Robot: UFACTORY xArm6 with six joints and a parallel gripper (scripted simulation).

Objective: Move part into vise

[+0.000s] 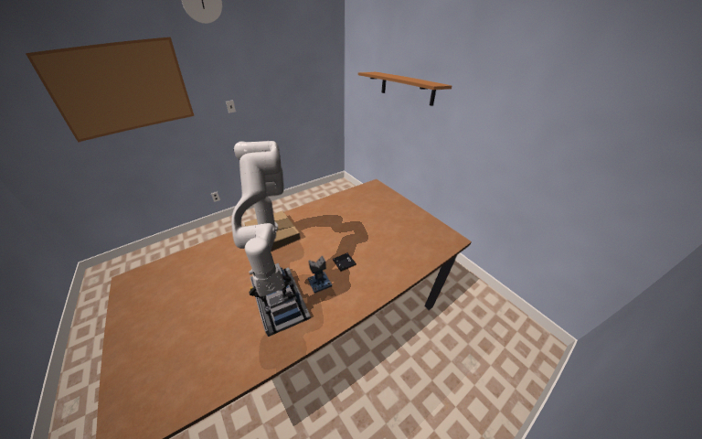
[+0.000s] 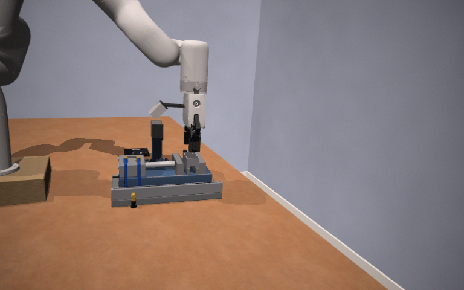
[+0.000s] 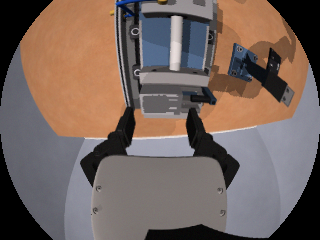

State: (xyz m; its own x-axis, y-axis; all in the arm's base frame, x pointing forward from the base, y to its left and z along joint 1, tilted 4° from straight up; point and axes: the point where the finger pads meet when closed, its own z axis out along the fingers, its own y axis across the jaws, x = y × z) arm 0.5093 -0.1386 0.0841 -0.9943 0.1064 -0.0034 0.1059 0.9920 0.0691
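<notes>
My gripper is now 60 mm above the part. The rest, counted from my hand: moving jaw (70 mm below, 30 mm behind, 20 mm to the left); black work stop (70 mm to the left, 60 mm below); fixed jaw (70 mm below, 30 mm ahead, 20 mm to the left).
</notes>
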